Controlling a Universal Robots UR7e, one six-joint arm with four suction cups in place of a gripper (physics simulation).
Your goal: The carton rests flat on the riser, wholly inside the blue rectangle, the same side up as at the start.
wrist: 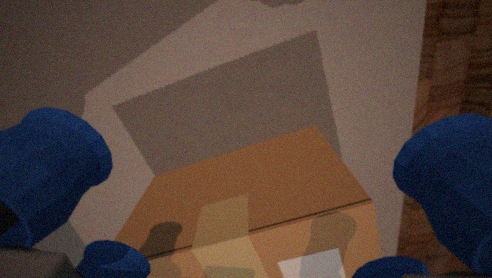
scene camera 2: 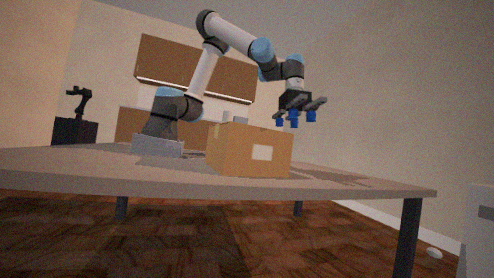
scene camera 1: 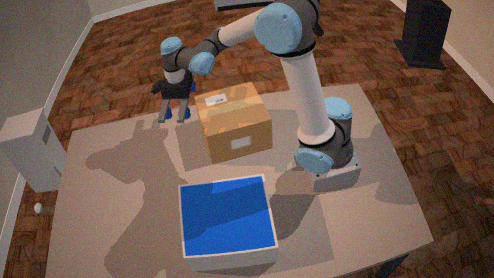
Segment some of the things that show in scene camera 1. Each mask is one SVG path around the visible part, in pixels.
A brown carton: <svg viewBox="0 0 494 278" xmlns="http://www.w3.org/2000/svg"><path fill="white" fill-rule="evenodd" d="M252 82L194 96L201 129L212 165L273 148L272 119Z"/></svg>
A riser with blue rectangle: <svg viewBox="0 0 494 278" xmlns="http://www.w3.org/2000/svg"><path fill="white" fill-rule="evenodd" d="M264 174L178 185L183 258L192 271L237 268L278 261L279 247Z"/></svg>
